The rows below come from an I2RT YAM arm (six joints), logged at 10 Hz.
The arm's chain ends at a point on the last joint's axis. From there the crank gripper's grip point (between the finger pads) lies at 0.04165 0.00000 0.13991 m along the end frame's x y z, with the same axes.
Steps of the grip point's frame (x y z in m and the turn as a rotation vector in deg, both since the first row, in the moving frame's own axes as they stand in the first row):
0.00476 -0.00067 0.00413 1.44 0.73 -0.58
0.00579 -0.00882 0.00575 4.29 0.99 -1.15
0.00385 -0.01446 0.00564 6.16 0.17 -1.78
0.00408 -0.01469 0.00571 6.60 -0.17 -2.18
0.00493 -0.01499 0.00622 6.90 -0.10 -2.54
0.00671 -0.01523 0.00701 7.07 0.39 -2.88
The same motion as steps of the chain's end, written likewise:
0.00300 0.00327 0.00472 1.44 0.73 -0.58
0.00349 0.00248 0.00691 4.29 0.99 -1.15
0.00369 0.00184 0.00664 6.16 0.17 -1.78
0.00483 0.00297 0.00661 6.60 -0.17 -2.18
0.00559 0.00365 0.00727 6.90 -0.10 -2.54
0.00625 0.00408 0.00849 7.07 0.39 -2.88

